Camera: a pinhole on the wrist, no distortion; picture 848 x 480 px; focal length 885.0 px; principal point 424.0 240.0 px. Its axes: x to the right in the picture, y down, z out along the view. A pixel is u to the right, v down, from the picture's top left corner.
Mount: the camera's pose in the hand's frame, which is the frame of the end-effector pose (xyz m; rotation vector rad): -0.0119 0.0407 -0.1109 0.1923 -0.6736 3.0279
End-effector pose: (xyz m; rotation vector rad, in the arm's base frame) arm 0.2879 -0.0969 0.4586 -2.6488 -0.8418 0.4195
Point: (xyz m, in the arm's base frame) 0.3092 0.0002 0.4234
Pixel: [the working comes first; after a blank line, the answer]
In the camera's frame: -0.0726 0.0114 0.1893

84.5 293.3
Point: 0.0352 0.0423 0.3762
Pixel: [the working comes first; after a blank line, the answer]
In the camera's frame: 0.1254 0.0945 0.3708

723.3 465.6
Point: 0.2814 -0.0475 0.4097
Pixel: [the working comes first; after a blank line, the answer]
In the camera's frame: -0.0235 -0.0165 0.1829

310.5 160.3
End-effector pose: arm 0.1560 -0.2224 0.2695 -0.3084 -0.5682 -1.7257
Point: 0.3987 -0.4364 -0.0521
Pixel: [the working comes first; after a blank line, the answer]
In the camera's frame: -0.0121 -0.0184 -0.3377

behind the camera
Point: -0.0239 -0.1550 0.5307
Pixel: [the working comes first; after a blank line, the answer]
In the camera's frame: -0.0778 -0.0141 0.4325

264.8 211.1
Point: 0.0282 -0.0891 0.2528
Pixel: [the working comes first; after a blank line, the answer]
In the camera's frame: 0.0993 0.0990 0.2321

outside the picture
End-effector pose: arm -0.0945 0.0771 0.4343 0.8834 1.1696 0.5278
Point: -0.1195 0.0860 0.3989
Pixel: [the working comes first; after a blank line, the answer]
In the camera's frame: -0.0202 0.0249 0.1037

251.8 452.3
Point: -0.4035 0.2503 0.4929
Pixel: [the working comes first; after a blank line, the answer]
In the camera's frame: -0.0369 0.0218 -0.2372

behind the camera
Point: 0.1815 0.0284 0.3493
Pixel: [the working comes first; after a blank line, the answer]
In the camera's frame: -0.0656 -0.0598 0.3989

278.4 107.3
